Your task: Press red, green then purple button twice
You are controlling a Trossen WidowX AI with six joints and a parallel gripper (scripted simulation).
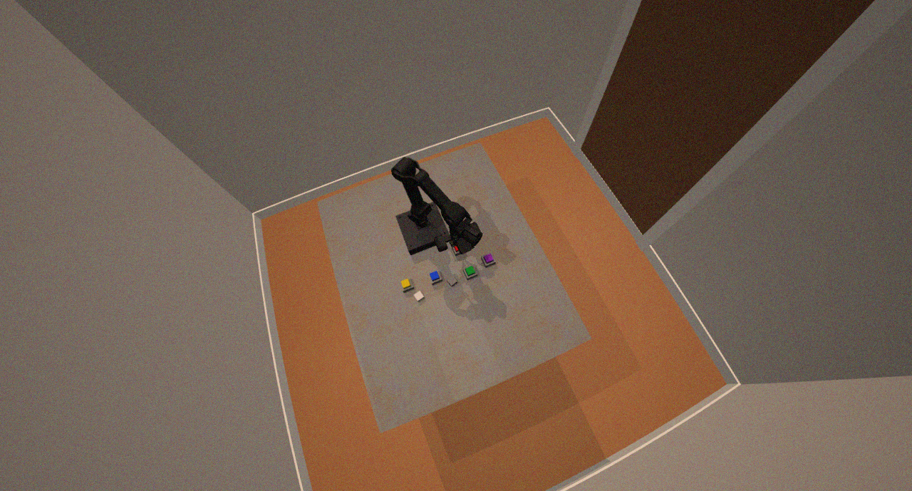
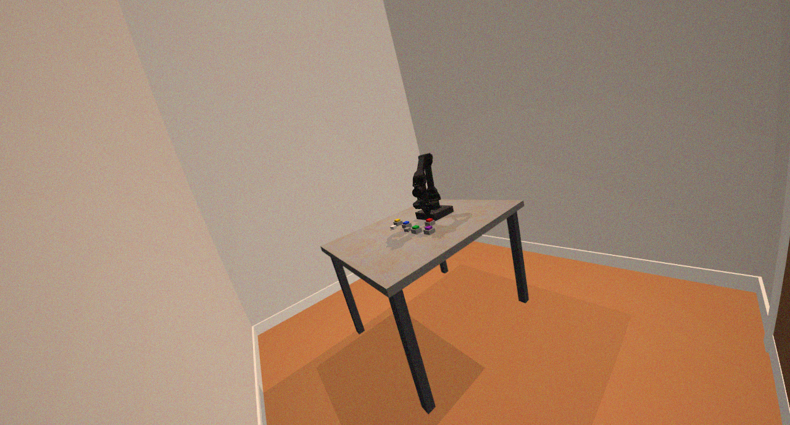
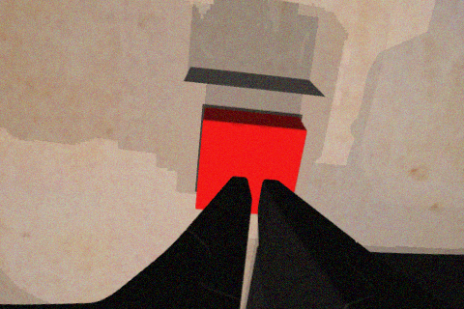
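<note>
Right now my gripper tip is 20 mm above the red button. From my gripper tip the other things lie so: grey block: 110 mm ahead, 100 mm to the right, 50 mm below; then purple button: 110 mm ahead, 90 mm to the left, 20 mm below; then green button: 120 mm ahead, 10 mm to the right, 20 mm below.
</note>
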